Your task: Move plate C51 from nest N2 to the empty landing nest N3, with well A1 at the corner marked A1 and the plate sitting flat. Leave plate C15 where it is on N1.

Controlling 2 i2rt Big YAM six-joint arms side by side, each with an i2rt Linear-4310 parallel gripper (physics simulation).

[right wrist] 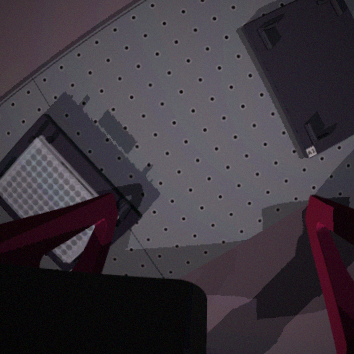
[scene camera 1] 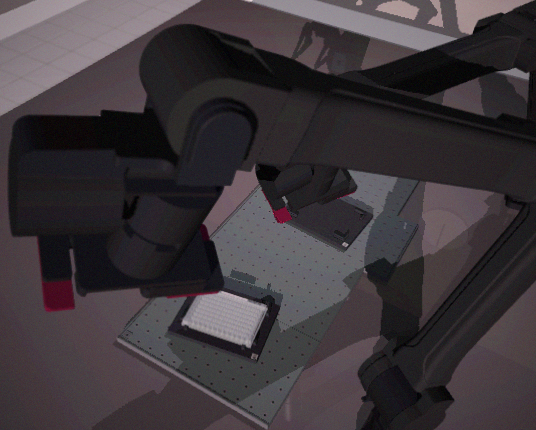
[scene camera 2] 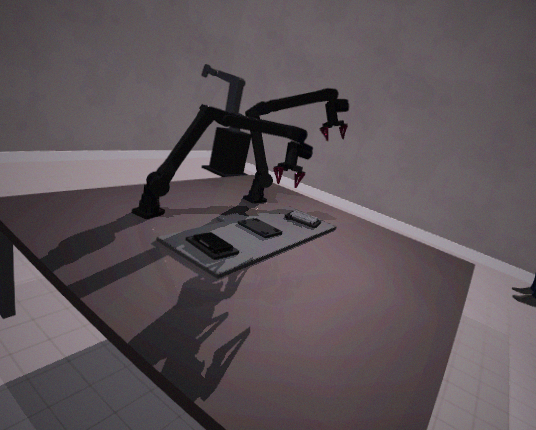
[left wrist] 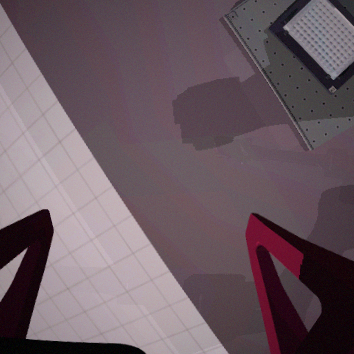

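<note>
A white well plate (scene camera 1: 226,317) (scene camera 2: 304,217) (left wrist: 322,35) (right wrist: 42,197) sits in a dark nest at one end of the perforated board. The empty nest (scene camera 1: 327,220) (scene camera 2: 260,227) (right wrist: 305,80) is in the board's middle; its A1 mark shows in the right wrist view. A black plate (scene camera 2: 215,242) sits in a nest at the board's other end. Plate and nest labels are unreadable. My left gripper (scene camera 2: 334,136) (left wrist: 150,222) is open and empty, high beyond the board's white-plate end. My right gripper (scene camera 2: 288,182) (right wrist: 208,205) is open and empty, high above the board.
The board (scene camera 1: 300,280) (scene camera 2: 287,246) (left wrist: 312,132) (right wrist: 165,145) lies on a brown table (scene camera 2: 350,320). My left arm crosses scene camera 1 and hides part of the board. A dark pedestal arm (scene camera 2: 229,150) stands behind the table. Arm shadows fall across the board and table.
</note>
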